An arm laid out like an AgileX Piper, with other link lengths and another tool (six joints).
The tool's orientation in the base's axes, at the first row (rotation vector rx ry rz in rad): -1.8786 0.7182 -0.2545
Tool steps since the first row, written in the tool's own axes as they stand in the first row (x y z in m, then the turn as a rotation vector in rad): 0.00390 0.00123 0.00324 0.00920 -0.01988 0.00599; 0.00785 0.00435 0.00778 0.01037 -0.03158 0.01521; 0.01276 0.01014 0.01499 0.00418 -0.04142 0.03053; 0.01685 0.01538 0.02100 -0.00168 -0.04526 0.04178; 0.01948 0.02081 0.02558 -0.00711 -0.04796 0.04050; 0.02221 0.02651 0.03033 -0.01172 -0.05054 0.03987; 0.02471 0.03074 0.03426 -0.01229 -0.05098 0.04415; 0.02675 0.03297 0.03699 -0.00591 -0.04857 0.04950
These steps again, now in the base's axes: 0.00424 -0.00012 -0.00304 0.01740 0.00438 0.01392; 0.00846 0.00024 -0.00833 0.02702 0.01381 0.02037; 0.01379 0.00140 -0.01727 0.03308 0.03176 0.02372; 0.01808 0.00226 -0.02509 0.03526 0.04482 0.02333; 0.02044 0.00282 -0.03227 0.03129 0.04772 0.02710; 0.02287 0.00339 -0.03977 0.02824 0.05061 0.03037; 0.02524 0.00384 -0.04558 0.03002 0.05434 0.02906; 0.02739 0.00416 -0.04902 0.03683 0.05409 0.02371
